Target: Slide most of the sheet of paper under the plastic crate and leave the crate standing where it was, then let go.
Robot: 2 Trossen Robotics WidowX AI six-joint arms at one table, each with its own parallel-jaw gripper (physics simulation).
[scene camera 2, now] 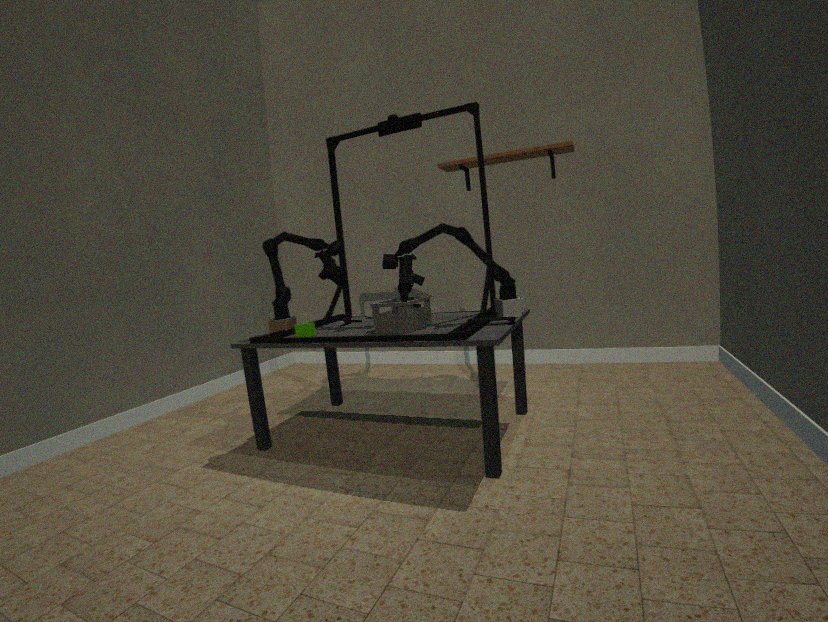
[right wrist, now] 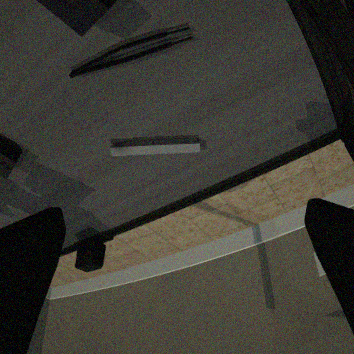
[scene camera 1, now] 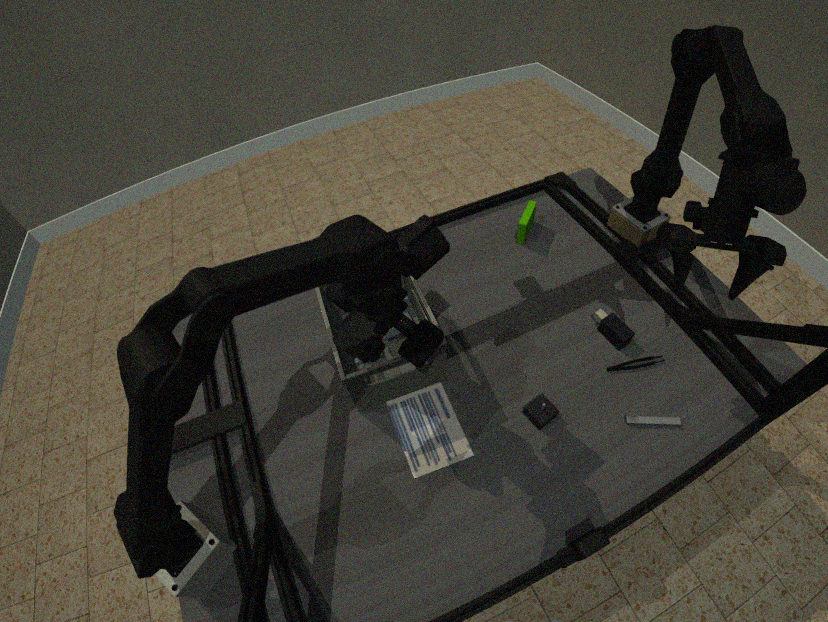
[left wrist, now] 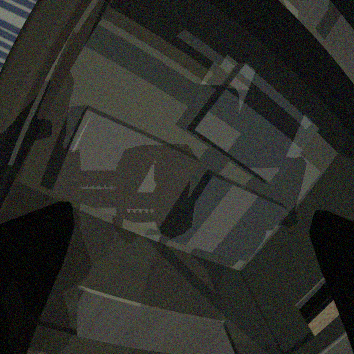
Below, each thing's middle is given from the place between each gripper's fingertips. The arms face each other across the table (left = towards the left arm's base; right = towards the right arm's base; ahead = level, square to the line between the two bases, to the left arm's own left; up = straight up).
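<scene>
The sheet of paper (scene camera 1: 431,436) is 190 mm ahead of my right hand, 420 mm to the left of it and 190 mm below it. As for the black plug (scene camera 1: 610,326), my right gripper is 100 mm short of it, 20 mm to the right of it and 180 mm above it. Going by their middles, the black plug is the nearest to my right gripper of the things named here.
The black plug is 220 mm behind my left hand, 370 mm to the right of it and 90 mm below it. I find the sheet of paper 30 mm to the left of my left hand, 140 mm behind it and 100 mm below it. Of the things named here, going by their middles, the sheet of paper is the nearest to my left hand.
</scene>
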